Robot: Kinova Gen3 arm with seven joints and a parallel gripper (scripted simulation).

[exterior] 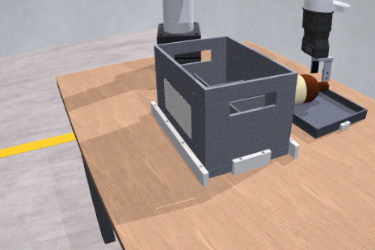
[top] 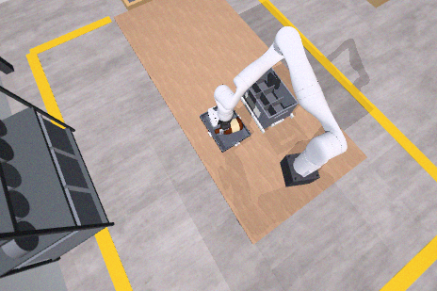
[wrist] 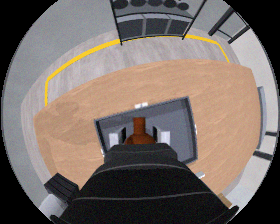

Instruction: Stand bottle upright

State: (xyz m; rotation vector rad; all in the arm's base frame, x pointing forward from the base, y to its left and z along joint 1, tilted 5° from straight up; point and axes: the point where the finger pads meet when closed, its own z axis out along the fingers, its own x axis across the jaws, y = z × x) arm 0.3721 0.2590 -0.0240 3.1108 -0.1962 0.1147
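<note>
The brown bottle lies 10 mm behind my hand, 50 mm to the right of it and 50 mm below it. Round my hand: dark grey tray 20 mm ahead, 50 mm to the right, 80 mm below; dark grey crate 40 mm ahead, 320 mm to the right.
</note>
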